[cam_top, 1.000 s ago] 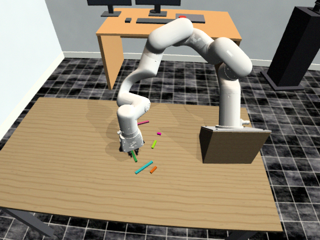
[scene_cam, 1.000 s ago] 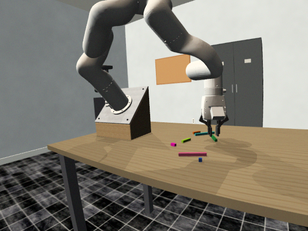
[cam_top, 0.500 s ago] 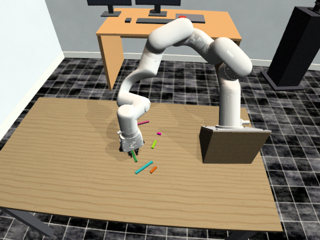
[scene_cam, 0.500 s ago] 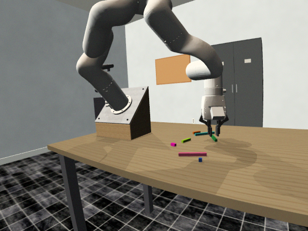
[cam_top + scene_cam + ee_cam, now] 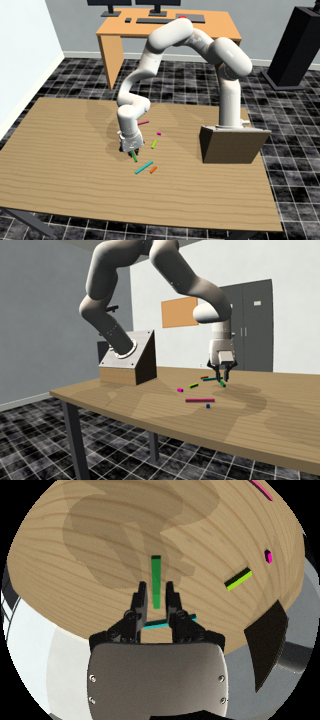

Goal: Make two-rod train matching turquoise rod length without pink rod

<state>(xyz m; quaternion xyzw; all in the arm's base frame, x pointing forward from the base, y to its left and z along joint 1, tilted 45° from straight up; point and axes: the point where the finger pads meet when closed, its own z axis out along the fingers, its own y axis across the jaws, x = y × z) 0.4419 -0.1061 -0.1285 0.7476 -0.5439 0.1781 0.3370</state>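
The green rod lies 3 cm below my hand. Round my hand: lime rod 11 cm behind, 6 cm to the right, 3 cm below; then turquoise rod 7 cm to the left, 5 cm behind, 3 cm below; then orange rod 9 cm to the left, 9 cm behind, 3 cm below.
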